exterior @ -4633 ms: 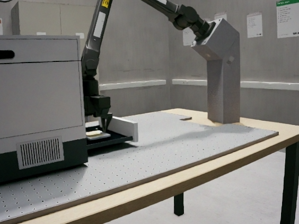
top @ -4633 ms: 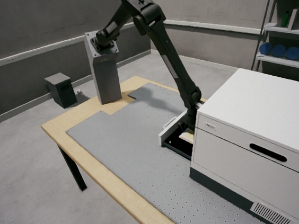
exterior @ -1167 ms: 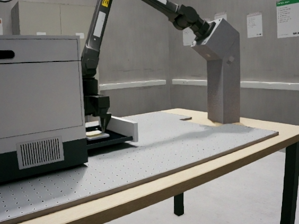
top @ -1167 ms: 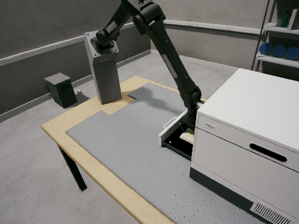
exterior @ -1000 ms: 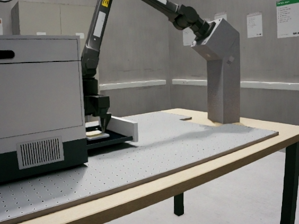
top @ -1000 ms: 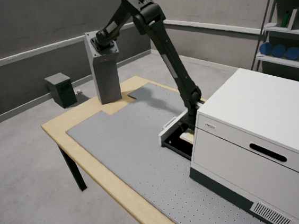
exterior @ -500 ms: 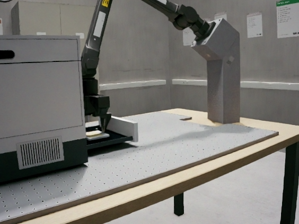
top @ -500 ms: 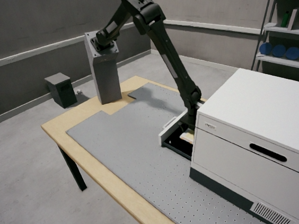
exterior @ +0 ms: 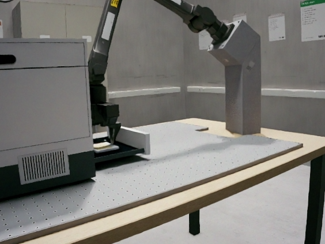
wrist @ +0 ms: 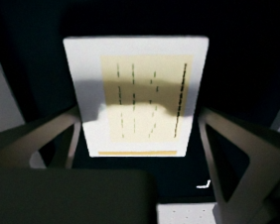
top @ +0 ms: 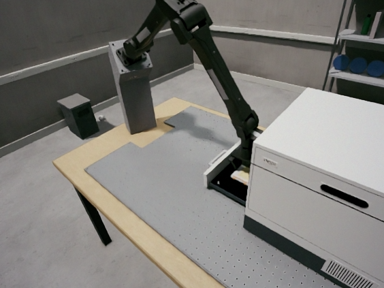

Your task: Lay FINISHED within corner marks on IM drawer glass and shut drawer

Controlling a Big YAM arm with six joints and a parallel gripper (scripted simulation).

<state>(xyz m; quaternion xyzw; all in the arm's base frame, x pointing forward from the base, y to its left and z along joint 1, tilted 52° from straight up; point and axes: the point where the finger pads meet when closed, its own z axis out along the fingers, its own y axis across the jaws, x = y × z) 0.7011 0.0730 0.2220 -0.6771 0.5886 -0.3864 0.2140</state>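
Right now the cassette is 10 mm to the right of my hand and 10 mm below it. Round my hand: drawer 10 mm ahead.
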